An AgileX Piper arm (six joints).
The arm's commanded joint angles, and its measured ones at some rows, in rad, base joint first. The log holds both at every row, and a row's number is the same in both.
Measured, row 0:
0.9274 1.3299 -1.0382 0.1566 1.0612 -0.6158
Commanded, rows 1 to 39:
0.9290 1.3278 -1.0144 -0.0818 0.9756 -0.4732
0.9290 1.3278 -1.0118 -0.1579 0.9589 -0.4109
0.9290 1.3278 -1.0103 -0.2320 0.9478 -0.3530
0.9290 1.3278 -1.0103 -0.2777 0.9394 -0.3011
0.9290 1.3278 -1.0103 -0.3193 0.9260 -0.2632
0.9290 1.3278 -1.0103 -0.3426 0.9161 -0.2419
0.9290 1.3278 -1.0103 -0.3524 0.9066 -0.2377
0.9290 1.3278 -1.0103 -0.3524 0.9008 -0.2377
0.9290 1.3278 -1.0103 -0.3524 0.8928 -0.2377
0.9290 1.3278 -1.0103 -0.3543 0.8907 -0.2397
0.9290 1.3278 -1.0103 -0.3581 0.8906 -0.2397
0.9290 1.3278 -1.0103 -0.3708 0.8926 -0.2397
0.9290 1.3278 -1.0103 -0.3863 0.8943 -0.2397
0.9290 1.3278 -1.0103 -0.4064 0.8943 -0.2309
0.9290 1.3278 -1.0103 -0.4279 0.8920 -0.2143
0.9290 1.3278 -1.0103 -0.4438 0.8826 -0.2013
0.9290 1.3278 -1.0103 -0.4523 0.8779 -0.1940
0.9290 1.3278 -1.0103 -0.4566 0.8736 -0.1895
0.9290 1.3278 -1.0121 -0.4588 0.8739 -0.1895
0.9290 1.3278 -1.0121 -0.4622 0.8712 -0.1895
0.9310 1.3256 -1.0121 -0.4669 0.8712 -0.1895
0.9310 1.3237 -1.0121 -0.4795 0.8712 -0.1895
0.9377 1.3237 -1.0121 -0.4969 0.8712 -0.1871
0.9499 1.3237 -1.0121 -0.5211 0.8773 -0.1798
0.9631 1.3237 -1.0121 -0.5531 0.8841 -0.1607
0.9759 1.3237 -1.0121 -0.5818 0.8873 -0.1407
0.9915 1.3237 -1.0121 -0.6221 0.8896 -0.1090
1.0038 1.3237 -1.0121 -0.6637 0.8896 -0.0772
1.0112 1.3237 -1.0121 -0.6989 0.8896 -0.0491
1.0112 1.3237 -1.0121 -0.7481 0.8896 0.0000
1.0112 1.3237 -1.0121 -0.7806 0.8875 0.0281
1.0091 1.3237 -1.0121 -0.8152 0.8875 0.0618
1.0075 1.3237 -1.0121 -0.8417 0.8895 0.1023
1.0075 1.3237 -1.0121 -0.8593 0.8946 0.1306
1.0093 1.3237 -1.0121 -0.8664 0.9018 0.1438
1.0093 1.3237 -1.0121 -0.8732 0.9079 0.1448
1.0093 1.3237 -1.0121 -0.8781 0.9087 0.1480
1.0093 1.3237 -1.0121 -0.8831 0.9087 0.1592
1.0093 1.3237 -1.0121 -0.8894 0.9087 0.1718
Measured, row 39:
1.0099 1.3299 -1.0053 -0.8469 0.9042 0.1222
